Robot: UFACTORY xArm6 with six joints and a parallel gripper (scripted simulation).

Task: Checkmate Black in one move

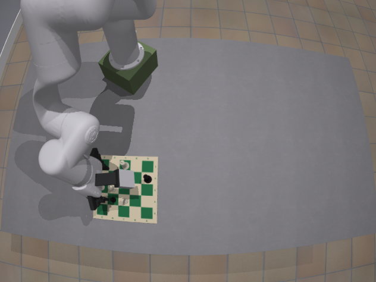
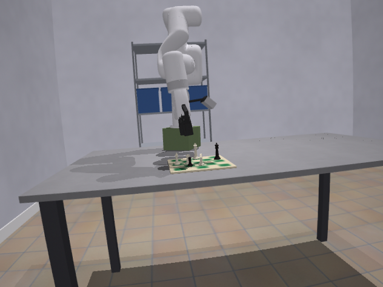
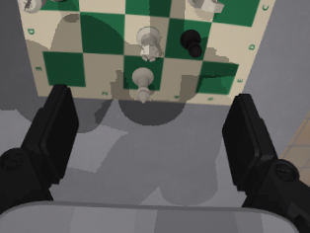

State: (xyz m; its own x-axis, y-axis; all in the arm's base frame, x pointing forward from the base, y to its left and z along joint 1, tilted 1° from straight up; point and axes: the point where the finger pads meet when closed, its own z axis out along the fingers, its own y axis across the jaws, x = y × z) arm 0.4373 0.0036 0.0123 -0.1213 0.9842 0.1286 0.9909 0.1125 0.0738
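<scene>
The white pawn is 100 mm below my hand. Also, from my hand: green-and-cream chessboard (40 mm to the left, 120 mm below); then black pawn (40 mm ahead, 100 mm below); then white knight (40 mm ahead, 40 mm to the left, 100 mm below).
</scene>
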